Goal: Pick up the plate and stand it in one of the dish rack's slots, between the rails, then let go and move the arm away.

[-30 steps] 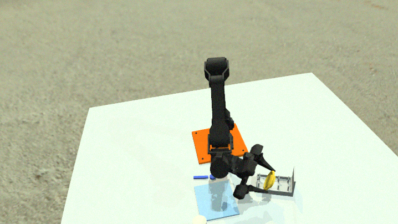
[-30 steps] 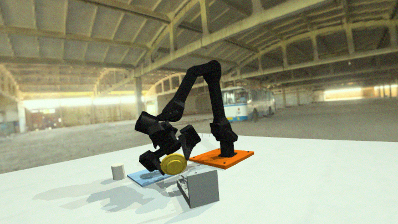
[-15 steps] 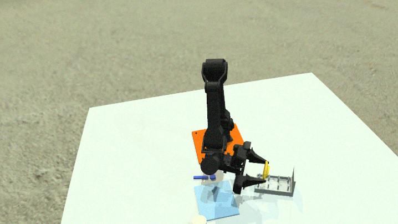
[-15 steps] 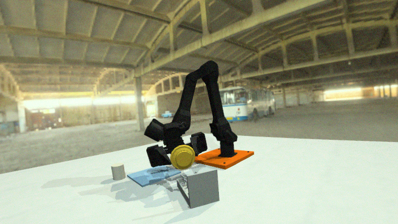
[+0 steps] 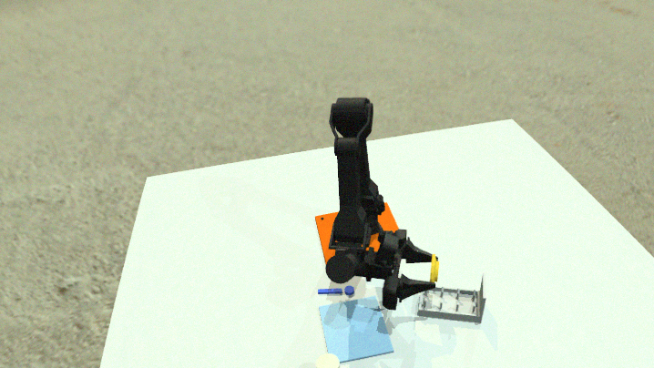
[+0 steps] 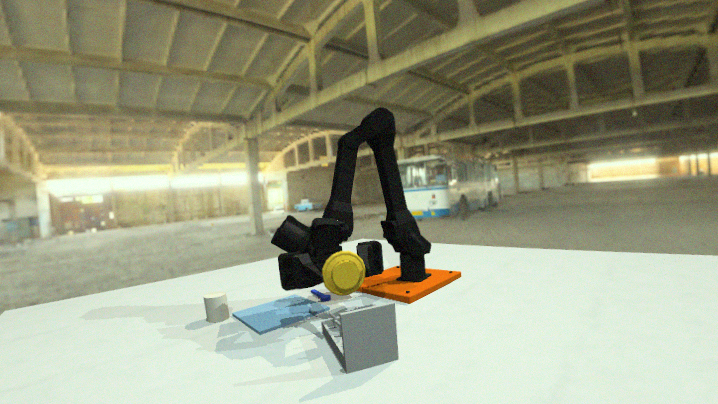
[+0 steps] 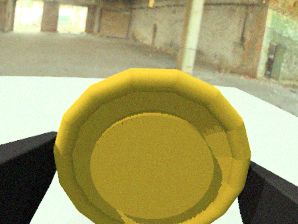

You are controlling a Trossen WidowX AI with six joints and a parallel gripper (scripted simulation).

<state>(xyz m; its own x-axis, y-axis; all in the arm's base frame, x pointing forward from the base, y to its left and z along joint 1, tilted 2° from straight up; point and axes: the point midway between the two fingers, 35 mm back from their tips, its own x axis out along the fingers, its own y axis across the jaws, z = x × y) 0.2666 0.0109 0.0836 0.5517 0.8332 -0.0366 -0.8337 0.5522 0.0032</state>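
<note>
Right now my gripper tip is 80 mm above the grey dish rack, 30 mm to the right of it and 20 mm short of it. Round my gripper tip: yellow plate (10 mm to the right); blue spoon (180 mm to the right, 120 mm behind, 100 mm below); beige cylinder (270 mm to the right, 80 mm ahead, 70 mm below).
</note>
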